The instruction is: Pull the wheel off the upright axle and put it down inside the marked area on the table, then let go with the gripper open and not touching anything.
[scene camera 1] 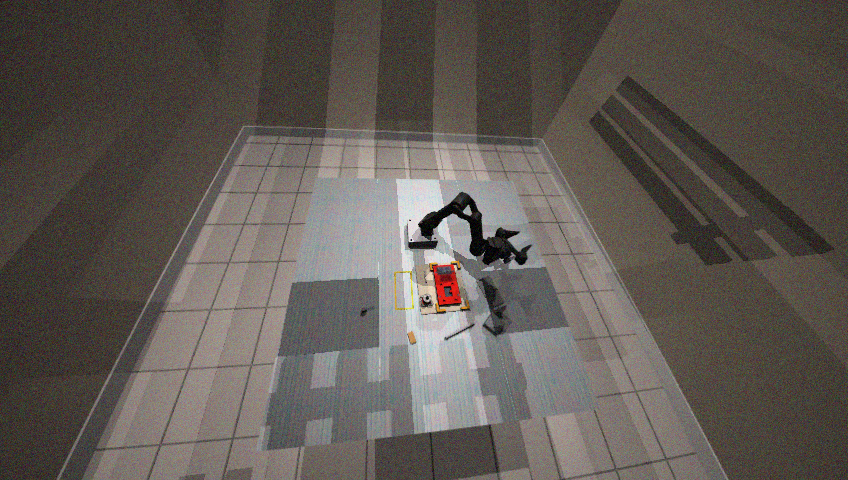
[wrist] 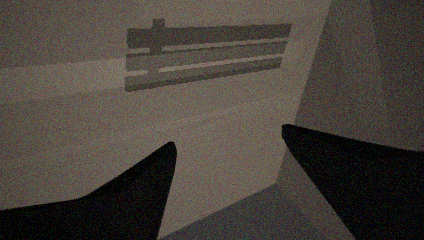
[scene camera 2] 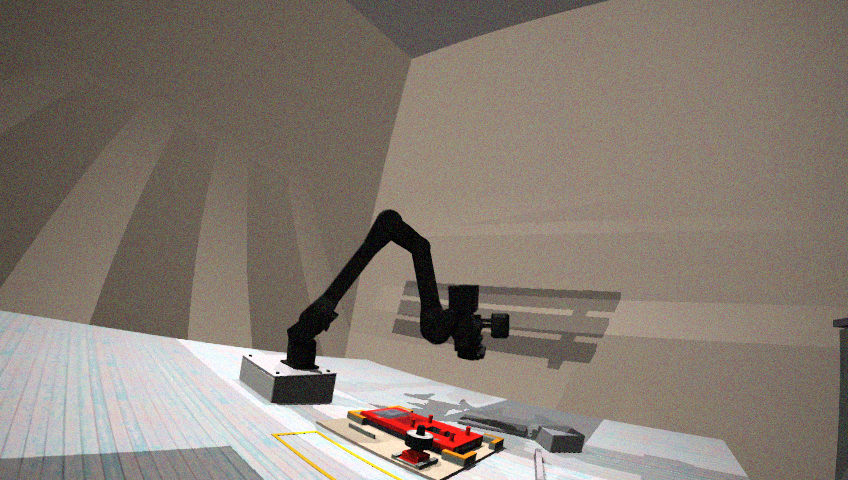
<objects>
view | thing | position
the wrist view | gripper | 227,138
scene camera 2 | gripper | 476,322
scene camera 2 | red plate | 395,421
</objects>
